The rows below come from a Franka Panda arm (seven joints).
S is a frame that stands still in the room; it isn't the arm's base.
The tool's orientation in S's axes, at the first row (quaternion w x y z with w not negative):
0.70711 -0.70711 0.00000 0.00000
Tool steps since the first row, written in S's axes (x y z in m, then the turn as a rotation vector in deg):
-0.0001 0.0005 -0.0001 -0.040 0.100 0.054
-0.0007 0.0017 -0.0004 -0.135 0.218 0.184
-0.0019 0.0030 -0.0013 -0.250 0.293 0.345
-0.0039 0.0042 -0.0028 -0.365 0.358 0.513
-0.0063 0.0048 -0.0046 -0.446 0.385 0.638
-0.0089 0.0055 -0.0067 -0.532 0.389 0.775
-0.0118 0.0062 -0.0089 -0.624 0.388 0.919
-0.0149 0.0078 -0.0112 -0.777 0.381 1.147
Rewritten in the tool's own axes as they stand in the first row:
-0.0001 0.0001 0.0005 -0.040 -0.054 0.100
-0.0007 0.0004 0.0017 -0.135 -0.184 0.218
-0.0019 0.0013 0.0030 -0.250 -0.345 0.293
-0.0039 0.0028 0.0042 -0.365 -0.513 0.358
-0.0063 0.0046 0.0048 -0.446 -0.638 0.385
-0.0089 0.0067 0.0055 -0.532 -0.775 0.389
-0.0118 0.0089 0.0062 -0.624 -0.919 0.388
-0.0149 0.0112 0.0078 -0.777 -1.147 0.381

